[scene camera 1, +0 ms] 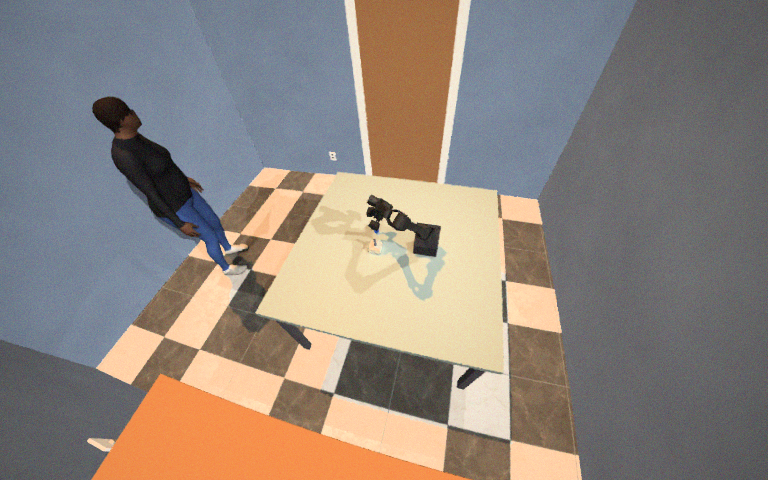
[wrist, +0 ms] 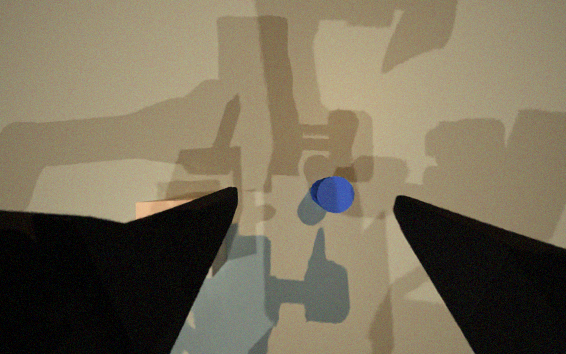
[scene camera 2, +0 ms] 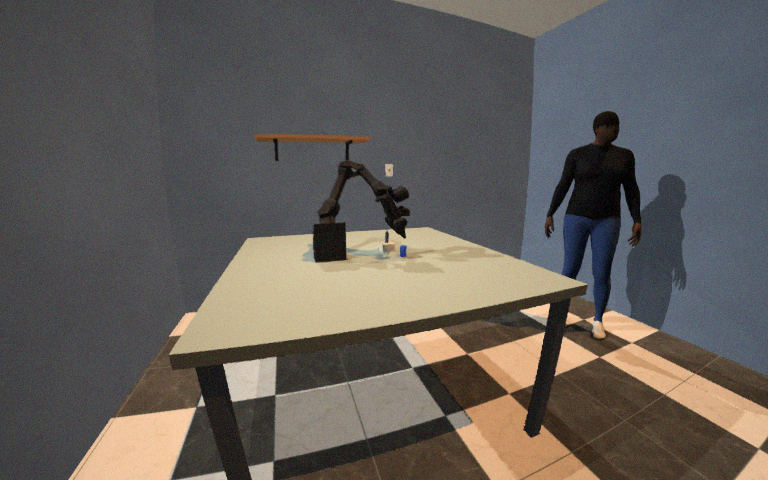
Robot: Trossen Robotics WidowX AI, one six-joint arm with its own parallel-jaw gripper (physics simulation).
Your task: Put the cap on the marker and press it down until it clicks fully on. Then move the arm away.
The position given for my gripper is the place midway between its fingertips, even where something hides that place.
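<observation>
Visible to me: a pale block [wrist: 145,208] and a blue cap [wrist: 335,194], together with my gripper [wrist: 314,198].
</observation>
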